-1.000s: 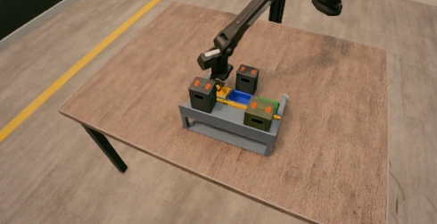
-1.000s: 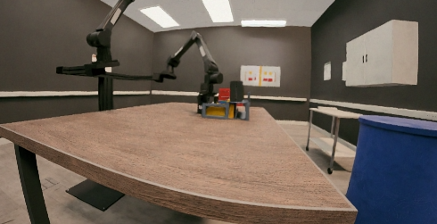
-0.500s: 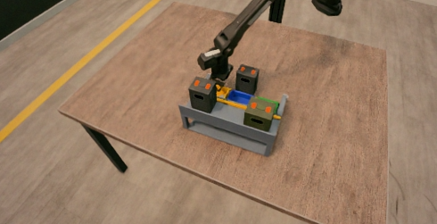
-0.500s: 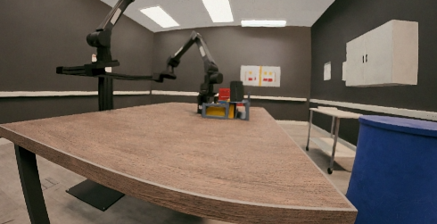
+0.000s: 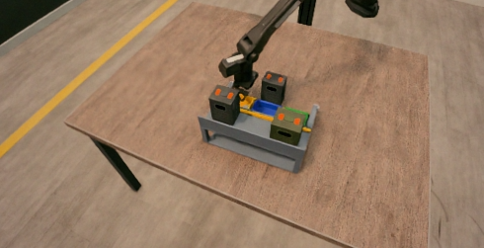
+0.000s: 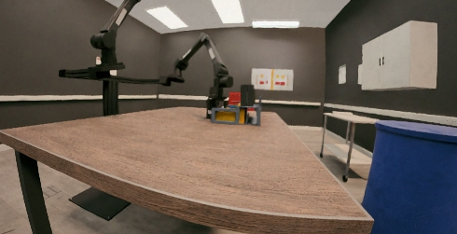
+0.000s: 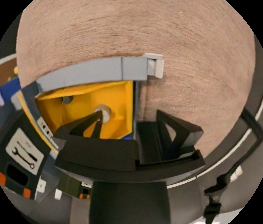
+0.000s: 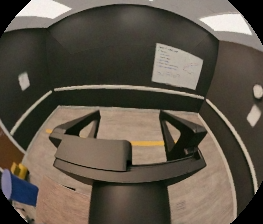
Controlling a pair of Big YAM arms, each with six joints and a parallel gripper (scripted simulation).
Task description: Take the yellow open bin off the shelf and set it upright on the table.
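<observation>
The yellow open bin is 8 cm ahead of my left hand, 1 cm to the left of it and 1 cm below it. Also, from my left hand: grey shelf (12 cm to the left, 10 cm ahead, 1 cm above); then dark lidded bin (10 cm to the left, 6 cm behind, 1 cm above).
</observation>
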